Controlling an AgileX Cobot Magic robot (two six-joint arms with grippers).
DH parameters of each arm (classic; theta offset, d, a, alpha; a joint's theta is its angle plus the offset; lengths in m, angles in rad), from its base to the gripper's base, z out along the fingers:
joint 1: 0 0.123 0 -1.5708
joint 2: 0.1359 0 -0.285 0
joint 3: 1.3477 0 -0.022 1.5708
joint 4: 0 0.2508 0 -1.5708
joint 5: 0 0 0.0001 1.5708
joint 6: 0 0.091 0 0
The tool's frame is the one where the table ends.
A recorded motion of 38 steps. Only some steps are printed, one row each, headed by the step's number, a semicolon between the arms.
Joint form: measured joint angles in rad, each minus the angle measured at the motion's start. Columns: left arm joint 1, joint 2, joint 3, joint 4, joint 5, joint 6; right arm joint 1, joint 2, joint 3, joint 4, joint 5, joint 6.
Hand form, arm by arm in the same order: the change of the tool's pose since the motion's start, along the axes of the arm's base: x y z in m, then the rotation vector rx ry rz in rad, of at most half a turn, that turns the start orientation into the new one. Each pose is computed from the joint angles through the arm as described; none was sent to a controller.
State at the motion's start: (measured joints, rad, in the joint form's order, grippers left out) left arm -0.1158 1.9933 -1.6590 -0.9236 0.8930 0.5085; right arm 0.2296 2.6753 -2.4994 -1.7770 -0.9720 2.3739
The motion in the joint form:
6: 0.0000 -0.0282 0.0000 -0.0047 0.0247 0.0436; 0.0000 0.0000 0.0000 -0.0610 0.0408 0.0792
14: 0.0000 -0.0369 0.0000 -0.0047 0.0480 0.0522; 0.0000 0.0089 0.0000 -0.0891 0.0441 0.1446
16: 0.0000 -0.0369 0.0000 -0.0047 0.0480 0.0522; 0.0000 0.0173 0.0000 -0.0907 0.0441 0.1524
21: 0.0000 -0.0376 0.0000 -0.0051 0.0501 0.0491; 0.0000 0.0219 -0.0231 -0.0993 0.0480 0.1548
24: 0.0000 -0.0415 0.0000 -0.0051 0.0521 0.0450; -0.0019 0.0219 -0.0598 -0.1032 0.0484 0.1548
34: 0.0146 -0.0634 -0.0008 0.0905 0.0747 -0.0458; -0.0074 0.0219 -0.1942 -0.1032 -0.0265 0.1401
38: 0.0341 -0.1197 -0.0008 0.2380 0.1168 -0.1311; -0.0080 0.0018 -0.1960 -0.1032 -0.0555 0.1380
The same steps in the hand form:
6: -0.0063 -0.0006 0.0123 0.0075 -0.0419 -0.0444; 0.0033 -0.0025 -0.0041 -0.0314 0.0472 -0.0532
14: -0.0096 -0.0012 0.0157 0.0072 -0.0423 -0.0677; 0.0041 -0.0030 -0.0112 -0.0367 0.1063 -0.0711
16: -0.0096 -0.0012 0.0157 0.0072 -0.0423 -0.0677; 0.0046 -0.0030 -0.0161 -0.0376 0.1210 -0.0729
21: -0.0099 -0.0013 0.0160 0.0052 -0.0395 -0.0674; 0.0058 -0.0031 -0.0123 -0.0399 0.1019 -0.0771
24: -0.0107 -0.0013 0.0177 0.0029 -0.0394 -0.0665; 0.0070 -0.0040 -0.0014 -0.0339 0.0654 -0.0795
34: -0.0151 0.0092 0.0216 0.0553 0.0058 -0.0321; 0.0013 -0.0048 0.0380 -0.0132 -0.0571 -0.0115
38: -0.0272 0.0252 0.0366 0.1595 0.0221 -0.0057; -0.0034 -0.0048 0.0494 -0.0128 -0.0725 0.0157

